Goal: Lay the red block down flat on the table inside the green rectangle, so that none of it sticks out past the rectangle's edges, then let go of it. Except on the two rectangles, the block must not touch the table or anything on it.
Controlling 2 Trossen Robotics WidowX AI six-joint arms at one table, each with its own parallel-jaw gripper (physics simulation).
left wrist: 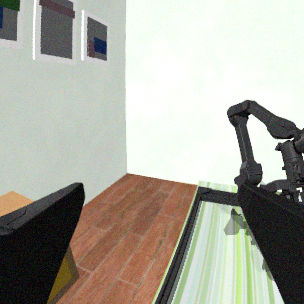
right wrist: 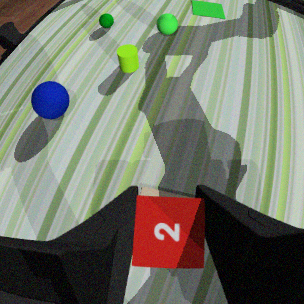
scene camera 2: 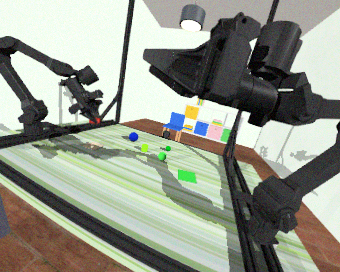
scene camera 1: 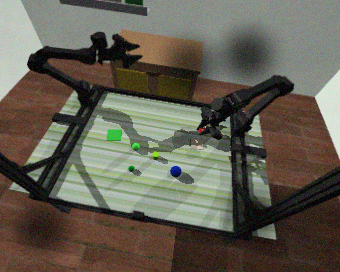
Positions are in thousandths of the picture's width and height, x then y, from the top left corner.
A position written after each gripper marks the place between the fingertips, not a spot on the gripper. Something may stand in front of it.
Note:
The left gripper (scene camera 2: 431, 230) is open, holding nothing. The right gripper (scene camera 2: 290, 450) holds a red block; nothing else touches it. The table carries a blue ball (right wrist: 163, 327).
The left gripper also shows in the left wrist view (left wrist: 535, 627). The right gripper shows as well in the right wrist view (right wrist: 548, 633). The left wrist view does not show the blue ball: it is out of frame.

